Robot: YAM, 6 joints.
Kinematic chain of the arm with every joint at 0, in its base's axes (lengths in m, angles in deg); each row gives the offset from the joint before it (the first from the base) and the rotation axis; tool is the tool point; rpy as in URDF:
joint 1: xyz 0 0 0.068 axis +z
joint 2: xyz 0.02 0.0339 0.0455 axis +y
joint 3: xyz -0.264 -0.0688 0 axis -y
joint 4: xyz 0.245 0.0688 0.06 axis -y
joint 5: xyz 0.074 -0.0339 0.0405 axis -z
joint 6: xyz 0.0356 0 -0.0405 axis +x
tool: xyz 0 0 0 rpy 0 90 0
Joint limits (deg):
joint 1: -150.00..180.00
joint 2: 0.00..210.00
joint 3: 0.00..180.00
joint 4: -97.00..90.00
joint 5: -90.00..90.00
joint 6: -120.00..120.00
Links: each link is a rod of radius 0.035 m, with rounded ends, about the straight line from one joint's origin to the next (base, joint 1, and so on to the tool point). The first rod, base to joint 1, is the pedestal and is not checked.
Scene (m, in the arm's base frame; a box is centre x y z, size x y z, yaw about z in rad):
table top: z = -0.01
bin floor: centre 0.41 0.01 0 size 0.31 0.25 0.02 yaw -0.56
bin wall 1: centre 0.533 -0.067 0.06 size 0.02 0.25 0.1 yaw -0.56
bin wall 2: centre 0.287 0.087 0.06 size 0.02 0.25 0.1 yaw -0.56
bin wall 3: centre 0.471 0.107 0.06 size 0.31 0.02 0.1 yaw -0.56
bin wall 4: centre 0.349 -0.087 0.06 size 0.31 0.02 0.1 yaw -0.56
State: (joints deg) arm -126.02 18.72 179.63 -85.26 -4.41 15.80
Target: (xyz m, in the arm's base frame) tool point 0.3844 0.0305 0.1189
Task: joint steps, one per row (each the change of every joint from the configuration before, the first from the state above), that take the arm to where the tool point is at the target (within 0.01 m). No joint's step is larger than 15 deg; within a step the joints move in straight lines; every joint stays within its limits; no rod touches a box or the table.
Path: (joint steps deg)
1: 14.37 12.68 -9.09 0.38 -0.98 0.00
2: 14.37 12.68 -9.08 0.37 -0.98 0.00
3: 14.38 12.68 -9.09 0.38 -0.97 0.00
4: 14.37 12.67 -9.09 0.37 -0.98 0.00
5: 14.37 12.68 -9.08 0.38 -0.98 0.00
6: 14.37 12.68 -9.09 0.38 -0.98 0.00
7: 14.37 12.68 -9.09 0.37 -0.98 0.00
8: 14.38 12.68 -9.08 0.38 -0.97 0.00
9: 14.37 12.68 -9.09 0.37 -0.98 0.00

